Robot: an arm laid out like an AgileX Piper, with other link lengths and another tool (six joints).
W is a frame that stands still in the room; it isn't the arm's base.
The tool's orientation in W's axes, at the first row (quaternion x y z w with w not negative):
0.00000, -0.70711, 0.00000, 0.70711
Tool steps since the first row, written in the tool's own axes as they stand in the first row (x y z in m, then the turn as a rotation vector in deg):
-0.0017, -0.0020, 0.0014, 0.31, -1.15, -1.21
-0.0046, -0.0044, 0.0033, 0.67, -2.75, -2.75
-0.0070, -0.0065, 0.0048, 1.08, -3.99, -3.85
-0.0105, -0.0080, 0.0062, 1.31, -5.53, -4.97
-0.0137, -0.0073, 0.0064, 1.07, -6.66, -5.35
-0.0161, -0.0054, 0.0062, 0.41, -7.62, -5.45
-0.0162, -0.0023, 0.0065, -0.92, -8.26, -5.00
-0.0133, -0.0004, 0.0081, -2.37, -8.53, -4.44
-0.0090, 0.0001, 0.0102, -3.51, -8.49, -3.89
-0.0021, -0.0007, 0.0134, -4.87, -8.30, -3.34
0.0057, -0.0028, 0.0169, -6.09, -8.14, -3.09
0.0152, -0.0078, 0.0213, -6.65, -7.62, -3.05
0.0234, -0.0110, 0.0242, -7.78, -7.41, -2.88
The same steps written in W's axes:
-0.0014, -0.0020, -0.0017, 1.21, -1.15, 0.31
-0.0033, -0.0044, -0.0046, 2.75, -2.75, 0.67
-0.0048, -0.0065, -0.0070, 3.85, -3.99, 1.08
-0.0062, -0.0080, -0.0105, 4.97, -5.53, 1.31
-0.0064, -0.0073, -0.0137, 5.35, -6.66, 1.07
-0.0062, -0.0054, -0.0161, 5.45, -7.62, 0.41
-0.0065, -0.0023, -0.0162, 5.00, -8.26, -0.92
-0.0081, -0.0004, -0.0133, 4.44, -8.53, -2.37
-0.0102, 0.0001, -0.0090, 3.89, -8.49, -3.51
-0.0134, -0.0007, -0.0021, 3.34, -8.30, -4.87
-0.0169, -0.0028, 0.0057, 3.09, -8.14, -6.09
-0.0213, -0.0078, 0.0152, 3.05, -7.62, -6.65
-0.0242, -0.0110, 0.0234, 2.88, -7.41, -7.78

